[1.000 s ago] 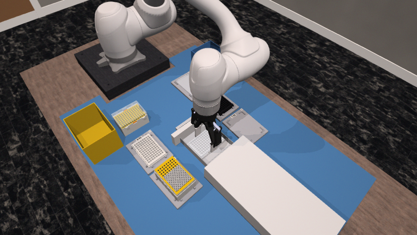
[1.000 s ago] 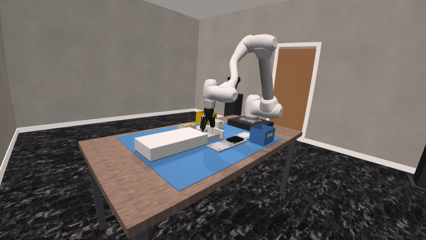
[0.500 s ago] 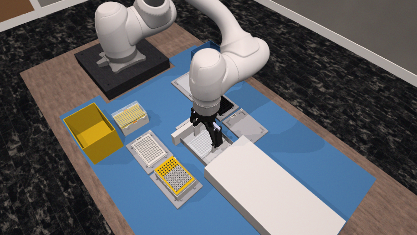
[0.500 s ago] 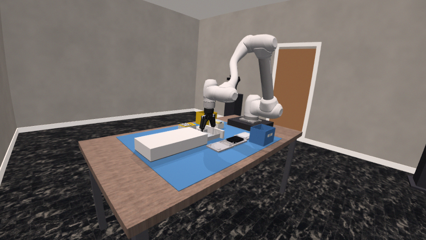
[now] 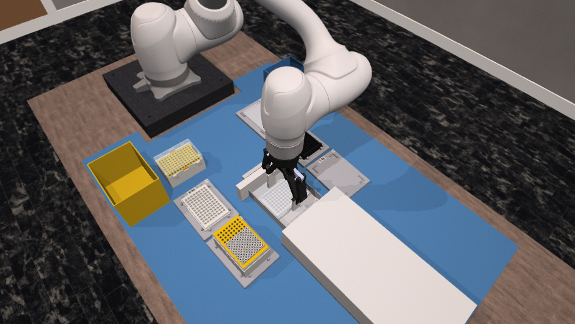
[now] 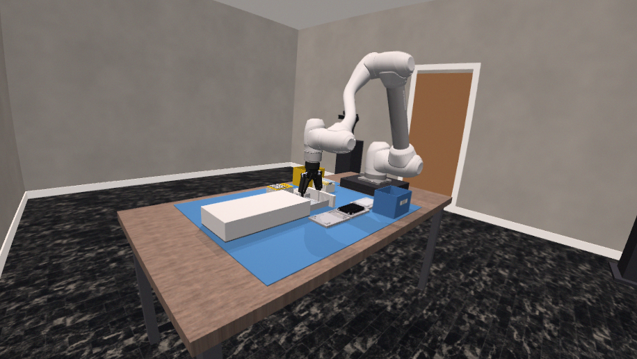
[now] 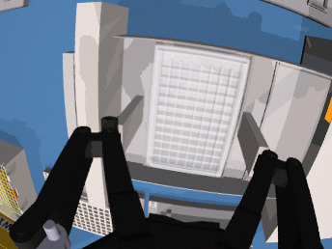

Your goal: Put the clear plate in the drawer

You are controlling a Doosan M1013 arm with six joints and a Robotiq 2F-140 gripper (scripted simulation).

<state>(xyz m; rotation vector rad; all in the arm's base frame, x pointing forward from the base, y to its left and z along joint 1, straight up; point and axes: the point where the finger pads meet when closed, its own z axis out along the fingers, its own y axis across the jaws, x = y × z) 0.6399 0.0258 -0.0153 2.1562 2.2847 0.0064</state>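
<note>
The clear plate is 2 cm below my hand. Round my hand: cooler CD: 17 cm ahead, 1 cm to the left, 1 cm below; then work nest N1: 4 cm ahead, 19 cm to the left, 3 cm below; then drawer: 4 cm ahead, 2 cm below.
</note>
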